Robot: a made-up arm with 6 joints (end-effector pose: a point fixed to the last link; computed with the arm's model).
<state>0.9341 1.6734 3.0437 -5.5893 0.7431 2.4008</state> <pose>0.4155 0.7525 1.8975 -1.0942 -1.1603 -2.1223</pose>
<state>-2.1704 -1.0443 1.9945 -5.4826 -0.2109 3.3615</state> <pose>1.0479 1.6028 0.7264 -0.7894 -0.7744 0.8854</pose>
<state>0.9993 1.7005 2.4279 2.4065 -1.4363 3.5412</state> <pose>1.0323 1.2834 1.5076 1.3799 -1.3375 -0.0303</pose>
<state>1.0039 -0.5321 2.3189 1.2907 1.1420 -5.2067</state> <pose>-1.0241 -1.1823 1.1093 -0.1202 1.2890 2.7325</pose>
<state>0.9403 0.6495 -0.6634 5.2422 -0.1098 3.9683</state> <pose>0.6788 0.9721 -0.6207 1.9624 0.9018 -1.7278</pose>
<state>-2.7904 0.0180 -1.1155 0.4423 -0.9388 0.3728</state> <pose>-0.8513 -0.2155 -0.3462 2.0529 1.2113 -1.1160</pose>
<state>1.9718 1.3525 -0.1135 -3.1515 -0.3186 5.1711</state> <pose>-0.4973 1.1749 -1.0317 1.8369 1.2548 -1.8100</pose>
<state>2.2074 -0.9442 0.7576 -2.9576 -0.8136 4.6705</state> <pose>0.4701 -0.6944 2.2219 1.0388 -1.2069 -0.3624</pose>
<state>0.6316 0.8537 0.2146 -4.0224 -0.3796 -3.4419</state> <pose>1.7614 1.1958 0.0503 0.9469 0.4963 0.0969</pose>
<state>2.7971 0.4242 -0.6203 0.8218 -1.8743 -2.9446</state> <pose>-1.0107 0.5572 -0.1284 0.1631 0.1057 0.4241</pose>
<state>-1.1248 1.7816 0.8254 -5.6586 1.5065 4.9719</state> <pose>0.9812 -1.6978 -0.6261 0.8119 -0.5816 -0.1937</pose>
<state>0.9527 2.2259 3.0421 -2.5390 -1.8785 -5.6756</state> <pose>0.6474 1.1547 1.1973 -0.4968 0.1794 -2.7810</pose>
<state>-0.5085 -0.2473 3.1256 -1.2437 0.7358 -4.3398</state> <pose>-1.2711 0.5178 0.4124 -0.4634 2.6942 0.6970</pose>
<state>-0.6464 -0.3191 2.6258 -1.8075 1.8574 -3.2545</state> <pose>-1.1310 0.5474 1.1128 0.8074 -1.3717 -1.4067</pose>
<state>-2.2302 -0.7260 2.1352 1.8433 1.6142 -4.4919</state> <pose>1.1144 1.0262 1.1207 -0.0206 -0.2672 -0.7649</pose>
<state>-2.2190 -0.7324 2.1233 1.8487 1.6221 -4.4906</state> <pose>1.1020 1.0382 1.1259 -0.0148 -0.2718 -0.7634</pose>
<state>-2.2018 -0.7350 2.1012 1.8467 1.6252 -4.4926</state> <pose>1.0811 1.0530 1.1496 0.0099 -0.2750 -0.7510</pose>
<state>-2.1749 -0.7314 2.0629 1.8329 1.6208 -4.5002</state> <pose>1.0459 1.0705 1.2026 0.0649 -0.2752 -0.7204</pose>
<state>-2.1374 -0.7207 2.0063 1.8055 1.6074 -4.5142</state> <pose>0.9931 1.0867 1.2882 0.1541 -0.2710 -0.6678</pose>
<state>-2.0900 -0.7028 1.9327 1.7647 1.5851 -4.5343</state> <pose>0.9215 1.0943 1.4036 0.2755 -0.2608 -0.5919</pose>
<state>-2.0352 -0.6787 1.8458 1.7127 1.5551 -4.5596</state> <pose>0.8333 1.0845 1.5406 0.4224 -0.2438 -0.4944</pose>
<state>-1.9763 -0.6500 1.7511 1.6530 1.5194 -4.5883</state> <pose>0.7349 1.0509 1.6873 0.5852 -0.2206 -0.3799</pose>
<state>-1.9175 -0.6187 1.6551 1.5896 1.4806 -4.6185</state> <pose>0.6357 0.9917 1.8306 0.7526 -0.1927 -0.2561</pose>
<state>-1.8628 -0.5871 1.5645 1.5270 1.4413 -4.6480</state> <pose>0.5453 0.9123 1.9589 0.9129 -0.1629 -0.1320</pose>
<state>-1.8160 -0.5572 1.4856 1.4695 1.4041 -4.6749</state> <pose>0.4711 0.8236 2.0645 1.0556 -0.1347 -0.0172</pose>
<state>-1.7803 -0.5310 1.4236 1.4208 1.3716 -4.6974</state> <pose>0.4168 0.7394 2.1437 1.1717 -0.1116 0.0790</pose>
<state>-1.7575 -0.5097 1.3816 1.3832 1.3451 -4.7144</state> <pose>0.3822 0.6718 2.1974 1.2558 -0.0961 0.1511</pose>
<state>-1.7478 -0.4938 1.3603 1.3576 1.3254 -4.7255</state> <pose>0.3647 0.6280 2.2290 1.3065 -0.0890 0.1966</pose>
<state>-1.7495 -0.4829 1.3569 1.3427 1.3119 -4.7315</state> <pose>0.3605 0.6078 2.2433 1.3279 -0.0893 0.2181</pose>
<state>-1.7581 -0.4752 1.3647 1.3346 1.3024 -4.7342</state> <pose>0.3643 0.6031 2.2473 1.3308 -0.0939 0.2244</pose>
